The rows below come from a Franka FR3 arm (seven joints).
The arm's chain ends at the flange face. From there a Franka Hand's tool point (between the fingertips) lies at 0.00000 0.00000 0.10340 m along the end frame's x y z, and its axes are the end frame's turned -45 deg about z.
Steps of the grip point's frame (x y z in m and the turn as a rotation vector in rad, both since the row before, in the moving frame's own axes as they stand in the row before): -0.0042 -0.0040 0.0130 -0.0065 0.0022 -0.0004; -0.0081 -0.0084 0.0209 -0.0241 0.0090 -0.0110; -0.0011 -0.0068 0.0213 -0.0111 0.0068 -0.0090; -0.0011 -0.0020 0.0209 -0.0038 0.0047 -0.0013; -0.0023 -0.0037 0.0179 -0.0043 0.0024 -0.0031
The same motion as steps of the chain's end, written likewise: -0.0064 -0.0002 0.0130 -0.0030 0.0062 -0.0004; -0.0141 -0.0013 0.0209 -0.0107 0.0234 -0.0110; -0.0069 -0.0043 0.0213 -0.0030 0.0127 -0.0090; -0.0028 -0.0006 0.0209 0.0006 0.0060 -0.0013; -0.0047 -0.0011 0.0179 -0.0013 0.0047 -0.0031
